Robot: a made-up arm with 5 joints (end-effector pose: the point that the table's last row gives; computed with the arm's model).
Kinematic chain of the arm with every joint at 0, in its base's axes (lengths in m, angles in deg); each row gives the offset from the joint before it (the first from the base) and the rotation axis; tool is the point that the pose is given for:
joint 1: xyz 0 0 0.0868 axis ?
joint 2: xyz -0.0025 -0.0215 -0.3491 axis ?
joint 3: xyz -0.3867 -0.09 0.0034 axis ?
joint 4: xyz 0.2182 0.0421 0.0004 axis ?
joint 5: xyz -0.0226 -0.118 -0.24 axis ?
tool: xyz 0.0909 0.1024 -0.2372
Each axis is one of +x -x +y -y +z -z.
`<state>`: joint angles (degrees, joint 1 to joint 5).
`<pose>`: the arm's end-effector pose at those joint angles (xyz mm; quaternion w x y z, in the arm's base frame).
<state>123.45 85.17 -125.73 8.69 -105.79</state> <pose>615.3 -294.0 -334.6 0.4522 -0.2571 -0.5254 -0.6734</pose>
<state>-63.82 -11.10 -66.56 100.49 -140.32</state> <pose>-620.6 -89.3 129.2 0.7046 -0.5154 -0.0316 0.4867</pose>
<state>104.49 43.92 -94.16 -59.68 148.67</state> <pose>367.5 -276.3 -315.9 0.3647 -0.1314 0.9206 0.0483</pose>
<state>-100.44 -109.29 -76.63 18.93 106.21</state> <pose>-196.6 -20.5 787.9 0.5691 -0.5501 -0.4109 -0.4524</pose>
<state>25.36 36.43 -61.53 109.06 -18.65</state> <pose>-406.1 -365.6 -682.7 0.3421 -0.5063 -0.0701 -0.7885</pose>
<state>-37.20 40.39 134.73 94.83 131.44</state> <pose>-521.2 315.1 128.1 0.7280 0.4097 0.4090 0.3672</pose>
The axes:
joint 1: -y
joint 2: -x
joint 3: -y
joint 4: -z
joint 5: +y

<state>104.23 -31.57 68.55 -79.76 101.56</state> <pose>455.2 -331.8 140.4 0.6952 -0.3434 -0.5764 -0.2581</pose>
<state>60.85 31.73 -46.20 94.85 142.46</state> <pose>412.9 19.9 -500.8 0.3475 0.7997 0.3927 -0.2925</pose>
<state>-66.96 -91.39 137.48 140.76 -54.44</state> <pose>-572.0 -268.2 71.9 0.5427 0.0606 0.0335 0.8370</pose>
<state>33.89 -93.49 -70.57 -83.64 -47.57</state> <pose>-420.2 317.9 -394.5 0.0371 0.7837 -0.1658 0.5974</pose>
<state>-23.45 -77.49 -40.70 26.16 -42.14</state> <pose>-537.8 455.7 -345.4 0.8159 0.4541 0.2681 -0.2372</pose>
